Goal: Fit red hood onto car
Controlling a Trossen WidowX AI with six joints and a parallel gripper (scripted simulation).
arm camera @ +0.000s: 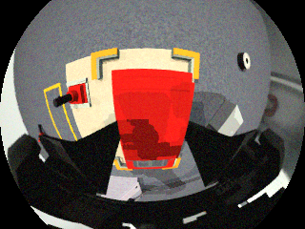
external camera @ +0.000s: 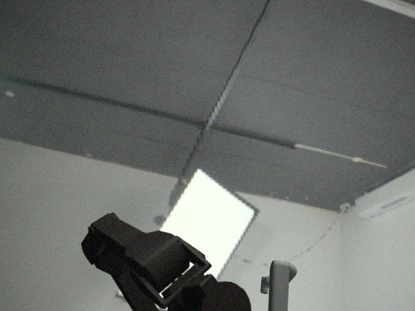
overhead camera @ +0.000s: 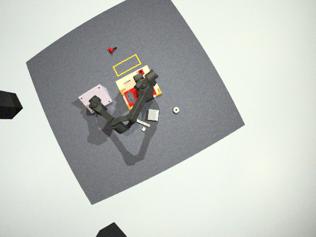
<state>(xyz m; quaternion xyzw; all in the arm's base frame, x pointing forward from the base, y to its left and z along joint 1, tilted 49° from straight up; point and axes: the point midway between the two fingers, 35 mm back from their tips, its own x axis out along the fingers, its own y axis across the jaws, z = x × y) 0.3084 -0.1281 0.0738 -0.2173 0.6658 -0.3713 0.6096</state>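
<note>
Now: gripper tip 20 mm past the cream jig, 30 mm to the right of it and 40 mm above it. The rest, counted from my gripper tip: white bar: 140 mm behind, 170 mm to the right, 40 mm below; white block: 50 mm behind, 170 mm to the right, 30 mm below; red hood: 10 mm above.
</note>
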